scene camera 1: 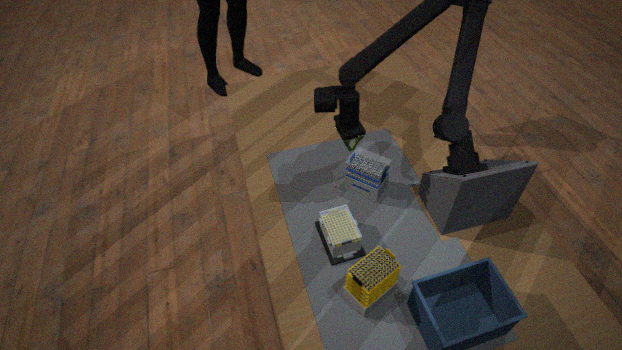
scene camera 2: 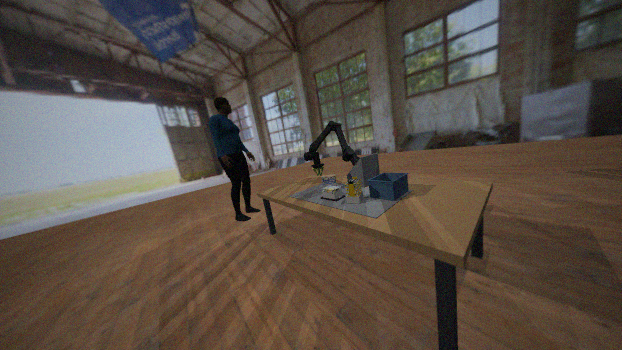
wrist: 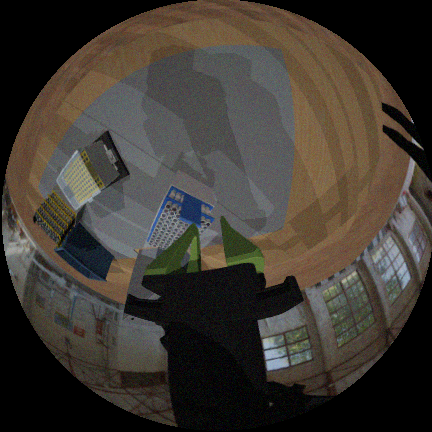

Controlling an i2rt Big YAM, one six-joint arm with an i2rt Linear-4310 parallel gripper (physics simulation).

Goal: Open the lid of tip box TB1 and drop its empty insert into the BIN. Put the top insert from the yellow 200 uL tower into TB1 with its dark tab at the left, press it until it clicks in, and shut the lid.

The same spot on a grey mat: (scene camera 1: 309, 179) is (wrist: 202, 105). The same spot on a blue bin: (wrist: 79, 249) is (scene camera 1: 433, 284).
